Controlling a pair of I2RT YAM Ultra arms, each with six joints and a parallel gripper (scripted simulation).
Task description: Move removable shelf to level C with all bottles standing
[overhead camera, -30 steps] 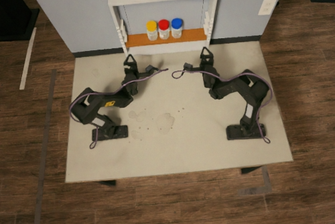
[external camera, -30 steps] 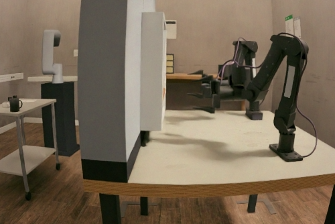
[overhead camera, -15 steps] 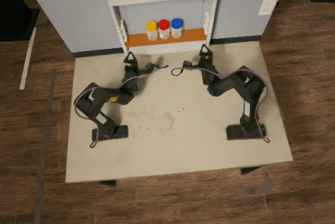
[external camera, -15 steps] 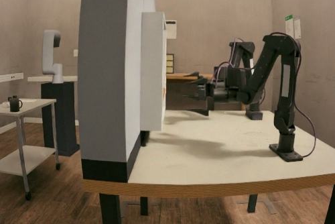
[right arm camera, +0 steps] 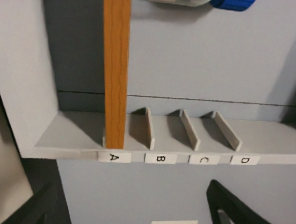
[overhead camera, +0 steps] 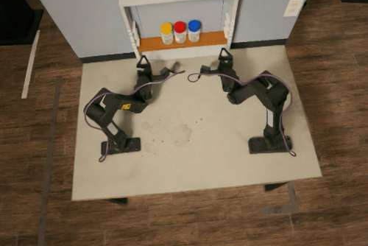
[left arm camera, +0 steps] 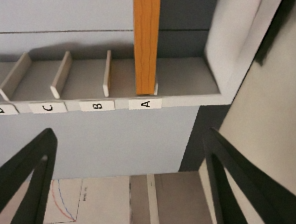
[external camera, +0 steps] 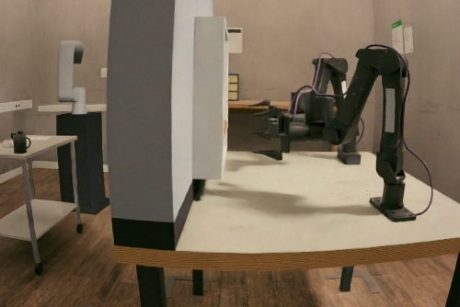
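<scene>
Now: the yellow-capped bottle 140 mm ahead of my left hand, 110 mm to the right of it and 40 mm above it. Also, from my left hand: wall rack (180 mm to the right, 140 mm ahead, 100 mm above); then removable shelf (180 mm to the right, 140 mm ahead, 10 mm below); then red-capped bottle (170 mm to the right, 140 mm ahead, 40 mm above).
My right hand is 12 cm short of the blue-capped bottle, 14 cm to the right of it and 4 cm below it. The rest, counted from my right hand: wall rack (10 cm ahead, 20 cm to the left, 9 cm above); removable shelf (10 cm ahead, 20 cm to the left, 2 cm below); red-capped bottle (11 cm ahead, 21 cm to the left, 4 cm above).
</scene>
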